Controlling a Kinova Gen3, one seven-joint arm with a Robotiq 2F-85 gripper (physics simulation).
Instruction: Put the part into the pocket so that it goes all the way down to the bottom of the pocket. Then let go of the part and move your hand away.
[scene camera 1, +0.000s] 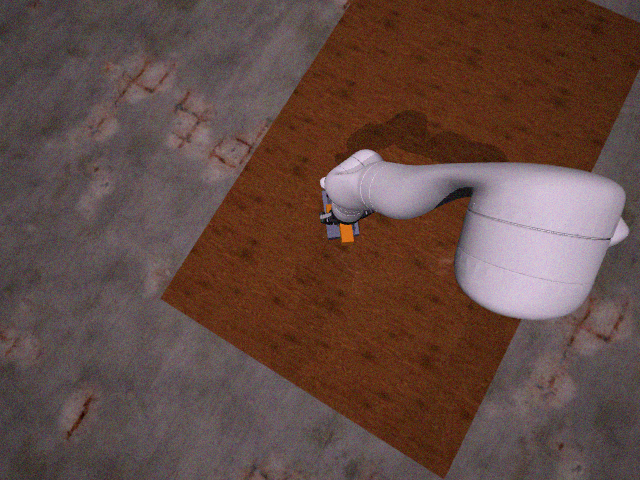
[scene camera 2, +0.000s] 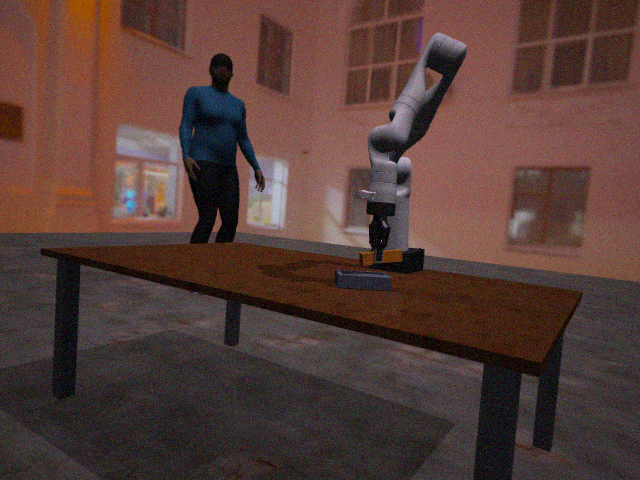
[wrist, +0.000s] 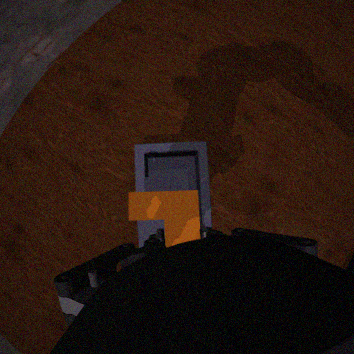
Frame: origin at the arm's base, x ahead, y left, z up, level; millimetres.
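Where they show: gripper, fingertip midpoint: (scene camera 2: 376, 262) (wrist: 180, 235); arm's base, origin of the base link: (scene camera 2: 394, 249).
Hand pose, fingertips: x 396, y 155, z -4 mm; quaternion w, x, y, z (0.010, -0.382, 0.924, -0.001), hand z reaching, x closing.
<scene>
Each offset is from my fingertips to the top centre of the thing. "spot": to the spot under its first point. Level surfaces: height alone.
The part {dx +4, dy +18, dz +39 mm} (scene camera 1: 346, 234) (scene camera 2: 393, 256) (wrist: 181, 205) is a flat orange L shape. My gripper (scene camera 2: 378, 256) (wrist: 180, 235) is shut on its long leg and holds it roughly level; the fingertips are hidden under the arm in scene camera 1. The blue-grey block {dx +27, dy -23, dz -31 mm} (scene camera 1: 333, 233) (scene camera 2: 363, 282) (wrist: 171, 147) with the pocket {spot: dx +49, dy -50, dz -62 mm} (wrist: 172, 172) lies on the table. In scene camera 2 the part is above the block's top, apart from it. In the wrist view the part covers the pocket's near portion, its short arm sticks out past the block's left wall, and the pocket's far end is uncovered.
The brown table {dz -67 mm} (scene camera 1: 310, 320) (scene camera 2: 206, 268) (wrist: 75, 175) carries the block. The black robot base (scene camera 2: 414, 260) stands behind the part in scene camera 2. A person in a blue top (scene camera 2: 218, 126) stands beyond the table. The arm (scene camera 1: 413, 188) (scene camera 2: 382, 178) reaches over the block.
</scene>
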